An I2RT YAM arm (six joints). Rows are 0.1 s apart.
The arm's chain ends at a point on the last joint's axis. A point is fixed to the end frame.
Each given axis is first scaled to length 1.
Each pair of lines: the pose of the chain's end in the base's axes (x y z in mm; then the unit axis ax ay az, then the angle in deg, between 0 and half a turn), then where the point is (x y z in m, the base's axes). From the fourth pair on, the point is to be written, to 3 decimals.
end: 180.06 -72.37 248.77 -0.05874 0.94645 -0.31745 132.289
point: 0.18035 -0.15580 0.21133
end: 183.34 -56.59 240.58 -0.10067 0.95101 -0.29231 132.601
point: 0.18926 -0.13935 0.20213
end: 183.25 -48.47 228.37 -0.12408 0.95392 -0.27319 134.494
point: 0.19071 -0.13050 0.18865
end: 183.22 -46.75 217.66 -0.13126 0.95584 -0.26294 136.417
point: 0.190 -0.128 0.177
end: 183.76 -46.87 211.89 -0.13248 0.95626 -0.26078 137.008
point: 0.190 -0.128 0.171
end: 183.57 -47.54 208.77 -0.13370 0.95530 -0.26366 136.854
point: 0.190 -0.129 0.168
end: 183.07 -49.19 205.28 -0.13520 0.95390 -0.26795 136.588
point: 0.190 -0.131 0.166
